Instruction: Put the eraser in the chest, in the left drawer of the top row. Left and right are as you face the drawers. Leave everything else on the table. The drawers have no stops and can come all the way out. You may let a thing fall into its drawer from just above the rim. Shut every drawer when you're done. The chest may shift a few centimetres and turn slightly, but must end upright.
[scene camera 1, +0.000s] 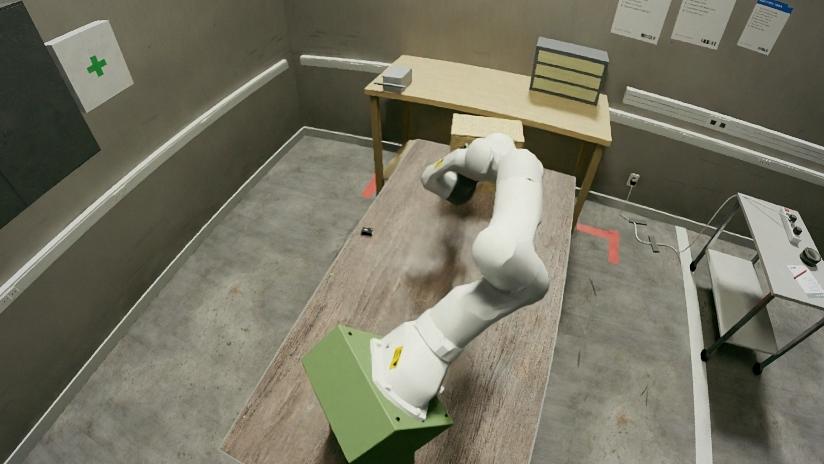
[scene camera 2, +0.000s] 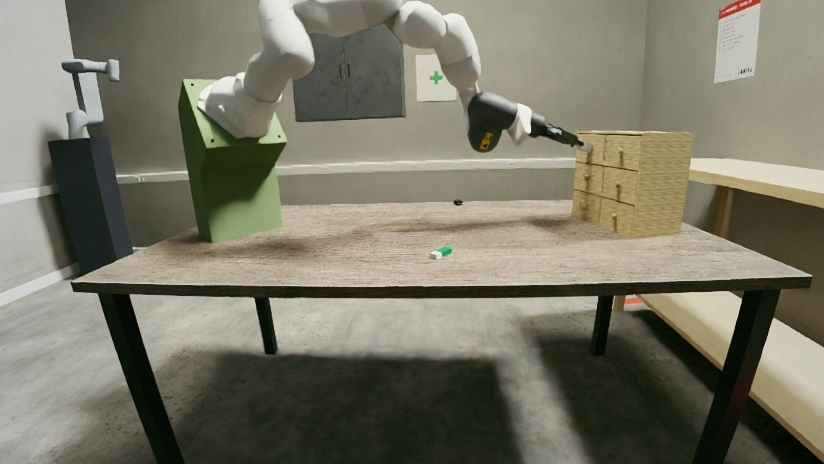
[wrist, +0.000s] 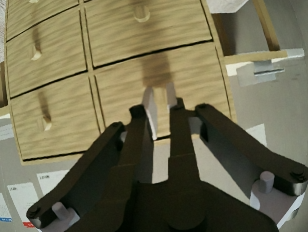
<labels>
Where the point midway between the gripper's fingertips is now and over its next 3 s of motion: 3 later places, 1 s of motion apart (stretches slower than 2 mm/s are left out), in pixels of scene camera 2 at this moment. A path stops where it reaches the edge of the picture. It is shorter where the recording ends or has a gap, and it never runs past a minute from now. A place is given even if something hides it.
My gripper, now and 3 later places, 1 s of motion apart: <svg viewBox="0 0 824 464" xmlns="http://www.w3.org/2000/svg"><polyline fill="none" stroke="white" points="588,147 582,148 572,148 568,149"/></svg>
</labels>
